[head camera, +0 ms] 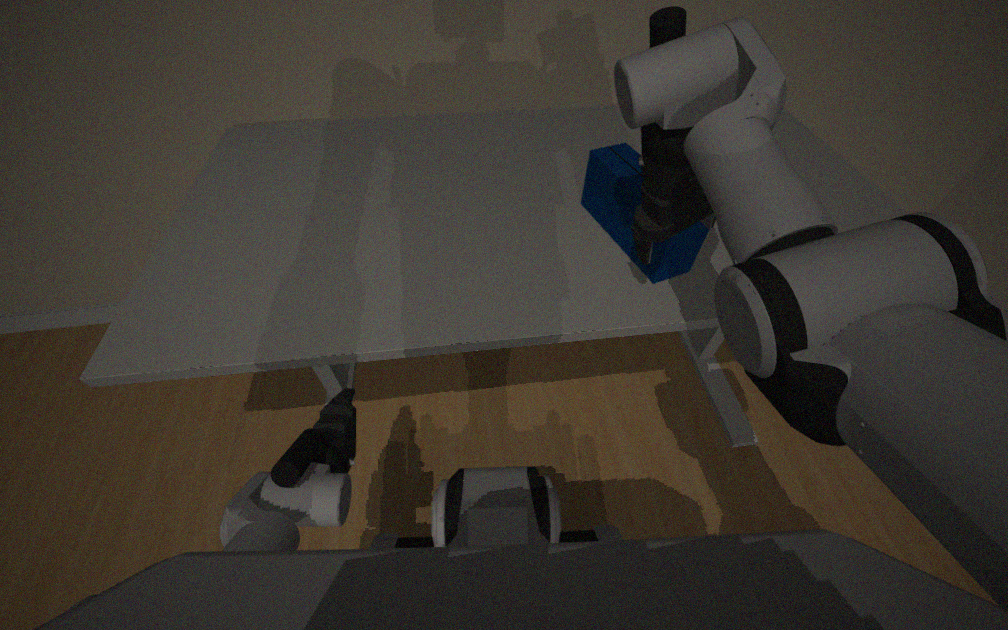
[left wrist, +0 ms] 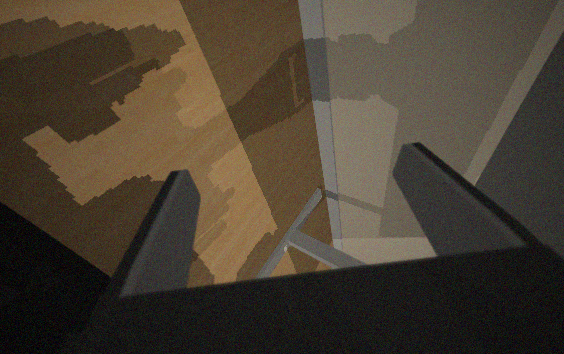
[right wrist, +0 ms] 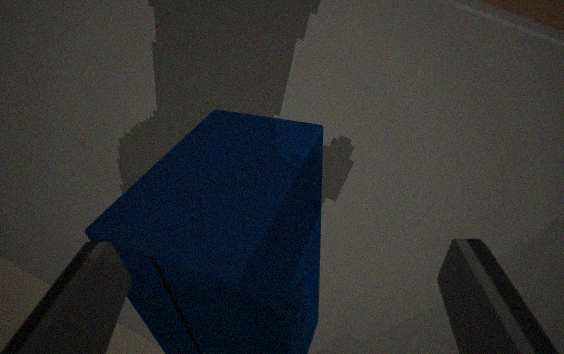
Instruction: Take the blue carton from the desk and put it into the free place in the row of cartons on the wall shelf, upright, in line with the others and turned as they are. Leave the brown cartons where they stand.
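Observation:
The blue carton [head camera: 609, 200] [right wrist: 215, 200] is on the desk [head camera: 460, 245], towards its right side in the head view and set at an angle to the desk's front edge. The right arm's hand hides part of it there. My right gripper [head camera: 661, 248] [right wrist: 278, 260] is open at the carton. In the right wrist view the left-hand finger overlaps the carton's edge, and a gap shows between the carton and the other finger. My left gripper [head camera: 347, 395] [left wrist: 296, 171] is open and empty, in front of the desk's front edge at the lower left. The wall shelf and brown cartons do not show.
The desk's front edge [head camera: 446, 347] [left wrist: 320, 115] runs across the head view. A desk leg [head camera: 717, 393] stands below it at the right, near the right forearm. The wall [head camera: 185, 66] is behind the desk. The wooden floor [head camera: 520, 423] shows in front.

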